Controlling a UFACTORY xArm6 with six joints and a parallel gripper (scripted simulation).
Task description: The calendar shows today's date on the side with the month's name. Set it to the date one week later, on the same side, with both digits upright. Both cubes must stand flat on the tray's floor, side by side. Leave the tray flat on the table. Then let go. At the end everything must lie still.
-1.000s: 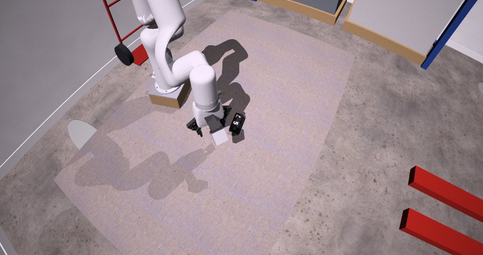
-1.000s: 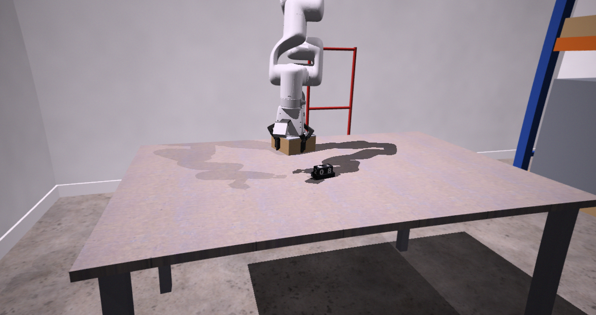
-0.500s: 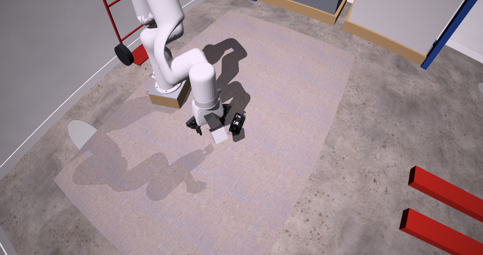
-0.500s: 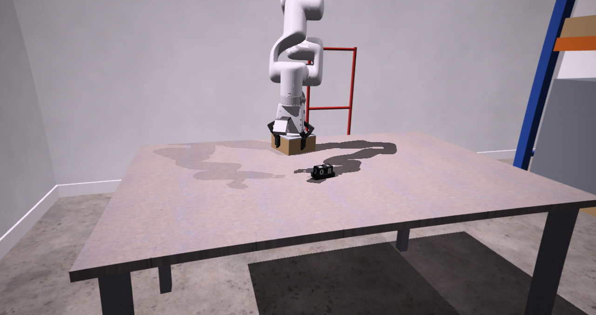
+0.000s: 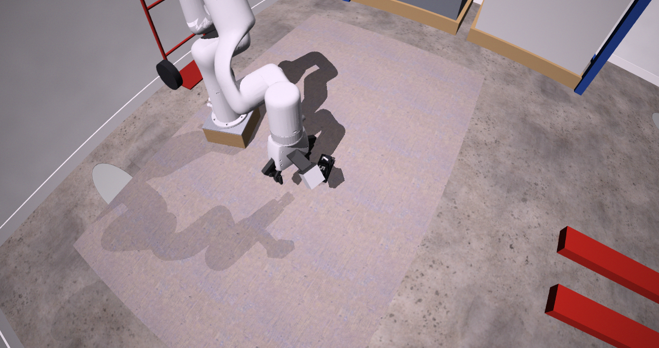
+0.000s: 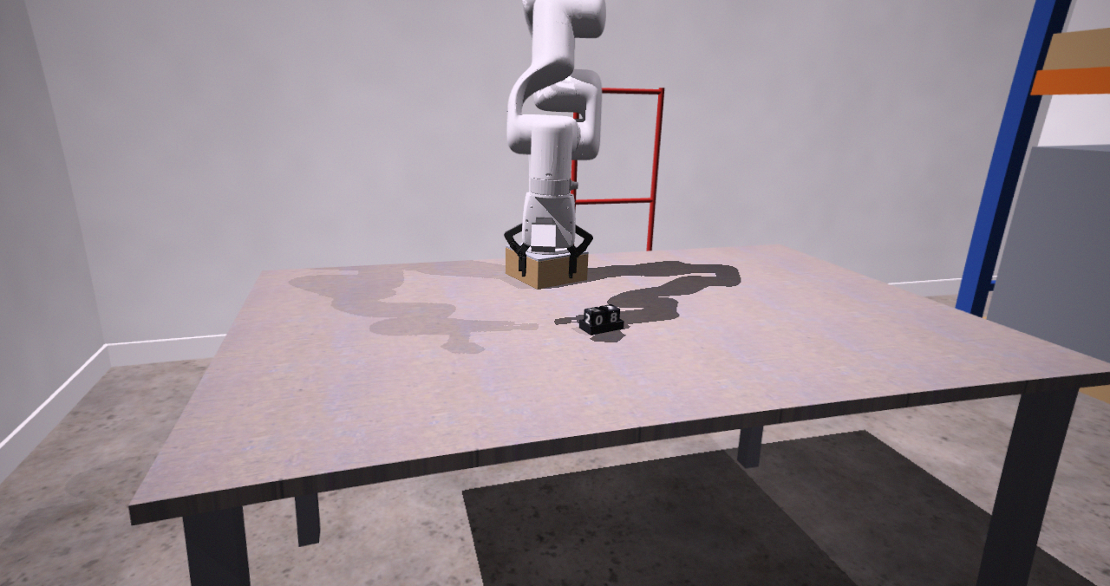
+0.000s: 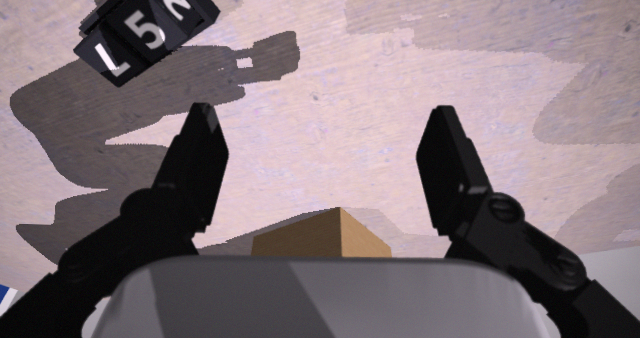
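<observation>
My hand is 11 cm above the black tray, 10 cm to the right of it and 4 cm short of it.
</observation>
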